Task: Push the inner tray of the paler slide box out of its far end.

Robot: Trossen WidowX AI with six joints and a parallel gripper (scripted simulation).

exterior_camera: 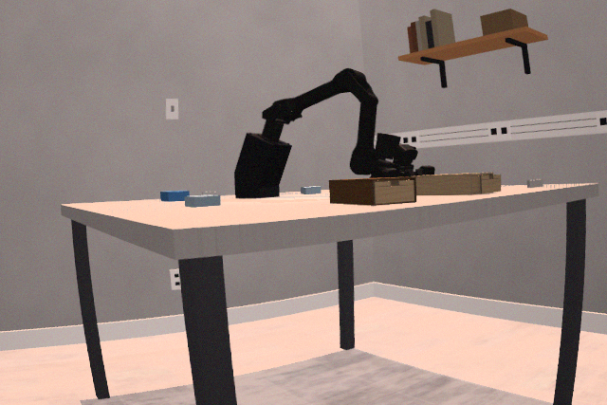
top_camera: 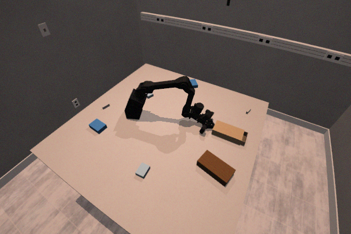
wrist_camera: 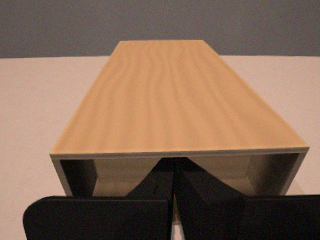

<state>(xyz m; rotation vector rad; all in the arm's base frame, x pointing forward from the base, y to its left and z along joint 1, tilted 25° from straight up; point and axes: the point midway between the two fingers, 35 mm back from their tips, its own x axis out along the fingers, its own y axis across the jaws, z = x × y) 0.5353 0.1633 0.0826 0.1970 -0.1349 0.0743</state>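
My gripper is now 13 cm short of the inner tray, 1 cm to the right of it and 1 cm above it.
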